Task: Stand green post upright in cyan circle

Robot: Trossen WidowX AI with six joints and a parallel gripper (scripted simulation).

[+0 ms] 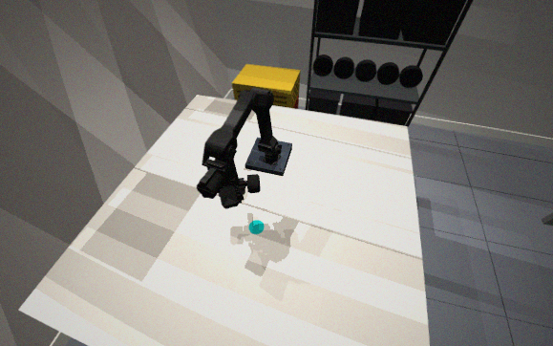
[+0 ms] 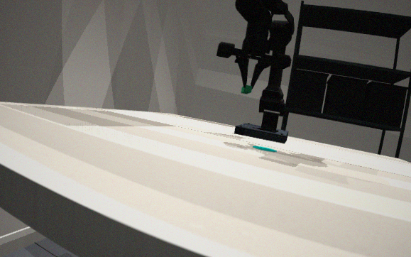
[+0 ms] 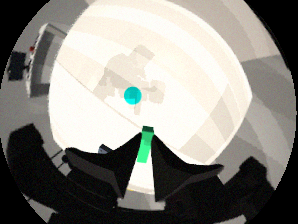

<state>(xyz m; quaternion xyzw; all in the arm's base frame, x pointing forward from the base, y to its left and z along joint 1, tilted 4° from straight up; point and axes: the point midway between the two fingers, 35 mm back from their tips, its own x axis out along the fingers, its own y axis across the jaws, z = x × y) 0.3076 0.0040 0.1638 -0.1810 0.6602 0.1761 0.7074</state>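
My gripper tip is 14 cm above the cyan circle, 7 cm to the right of it and 1 cm short of it. Also, from my gripper tip: green post 2 cm behind, 1 cm to the right.
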